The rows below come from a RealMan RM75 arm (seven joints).
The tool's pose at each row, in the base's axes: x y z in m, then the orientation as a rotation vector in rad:
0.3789, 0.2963, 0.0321, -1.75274, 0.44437, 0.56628
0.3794, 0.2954, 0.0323, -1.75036, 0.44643, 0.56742
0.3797, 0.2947, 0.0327, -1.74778, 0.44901, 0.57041
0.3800, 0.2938, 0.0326, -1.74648, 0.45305, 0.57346
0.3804, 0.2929, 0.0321, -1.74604, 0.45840, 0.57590
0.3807, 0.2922, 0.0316, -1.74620, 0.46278, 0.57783
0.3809, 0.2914, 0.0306, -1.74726, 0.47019, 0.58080
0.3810, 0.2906, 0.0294, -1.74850, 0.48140, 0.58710
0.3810, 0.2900, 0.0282, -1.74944, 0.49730, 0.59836
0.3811, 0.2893, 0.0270, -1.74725, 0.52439, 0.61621
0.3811, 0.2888, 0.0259, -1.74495, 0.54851, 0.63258
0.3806, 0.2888, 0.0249, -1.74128, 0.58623, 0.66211
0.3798, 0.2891, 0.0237, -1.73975, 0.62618, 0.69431
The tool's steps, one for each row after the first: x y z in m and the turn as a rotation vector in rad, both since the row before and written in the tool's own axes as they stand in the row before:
0.0003, -0.0002, -0.0010, 0.00207, -0.00036, 0.00208
0.0000, -0.0003, -0.0008, 0.00174, -0.00127, 0.00345
0.0003, 0.0001, -0.0009, 0.00068, -0.00013, 0.00444
0.0006, 0.0004, -0.0008, 0.00019, 0.00122, 0.00497
0.0005, 0.0004, -0.0006, -0.00031, 0.00120, 0.00402
0.0008, 0.0009, -0.0006, -0.00117, 0.00247, 0.00661
0.0008, 0.0011, -0.0005, -0.00203, 0.00254, 0.01099
0.0007, 0.0011, -0.0003, -0.00294, 0.00195, 0.01687
0.0008, 0.0010, -0.0004, -0.00131, 0.00289, 0.02814
0.0007, 0.0009, -0.0003, -0.00123, 0.00222, 0.02532
0.0003, 0.0010, 0.0003, -0.00367, 0.00129, 0.04168
0.0002, 0.0013, 0.0007, -0.00694, 0.00193, 0.04445

